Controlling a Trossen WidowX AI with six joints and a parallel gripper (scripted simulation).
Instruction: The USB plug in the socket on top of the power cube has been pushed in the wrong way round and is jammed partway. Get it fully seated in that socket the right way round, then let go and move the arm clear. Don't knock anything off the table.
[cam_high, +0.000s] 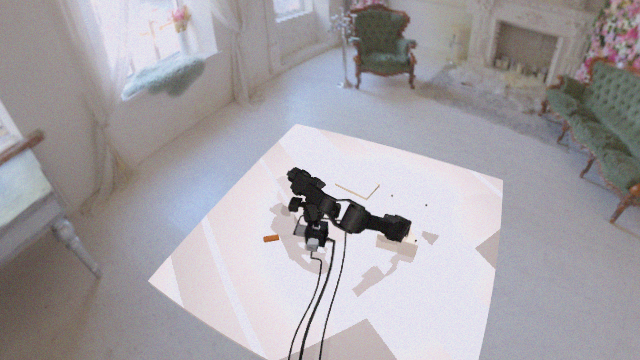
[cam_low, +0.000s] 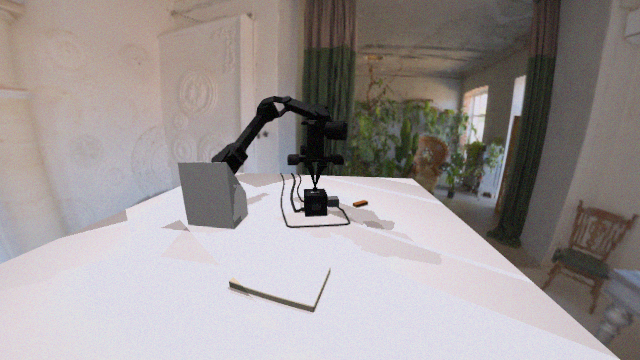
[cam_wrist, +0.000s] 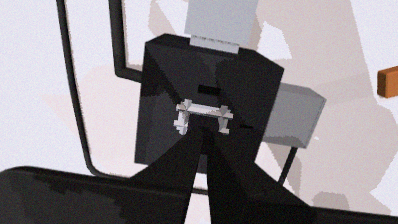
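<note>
Right now my gripper tip is 10 mm above the grey USB plug.
</note>
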